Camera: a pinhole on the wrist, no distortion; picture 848 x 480 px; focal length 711.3 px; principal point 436.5 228.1 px. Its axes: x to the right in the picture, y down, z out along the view. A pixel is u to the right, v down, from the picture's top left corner.
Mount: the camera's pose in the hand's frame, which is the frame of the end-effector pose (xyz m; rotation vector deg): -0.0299 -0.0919 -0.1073 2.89 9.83 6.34
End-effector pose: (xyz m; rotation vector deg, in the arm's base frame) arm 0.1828 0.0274 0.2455 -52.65 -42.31 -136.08
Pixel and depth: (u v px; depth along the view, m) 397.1 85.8 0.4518
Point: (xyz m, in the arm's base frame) 0.1909 0.3814 0.4182
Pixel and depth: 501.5 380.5 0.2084
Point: 0.1812 0.1238 0.3044
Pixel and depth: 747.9 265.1 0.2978
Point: 0.1161 0.1505 0.4321
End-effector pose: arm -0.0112 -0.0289 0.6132 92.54 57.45 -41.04
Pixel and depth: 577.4 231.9 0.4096
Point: -0.0301 -0.2617 0.3918
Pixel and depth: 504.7 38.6 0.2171
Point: -0.1290 -0.1017 0.4862
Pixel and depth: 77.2 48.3 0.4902
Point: -0.3099 -0.4426 0.5313
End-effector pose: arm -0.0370 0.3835 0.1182 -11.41 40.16 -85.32
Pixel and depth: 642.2 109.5 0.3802
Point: -0.0484 0.1521 0.3498
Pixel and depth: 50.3 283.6 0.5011
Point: 0.1240 0.4482 0.5814
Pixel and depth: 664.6 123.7 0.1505
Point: -0.1194 0.3186 0.1900
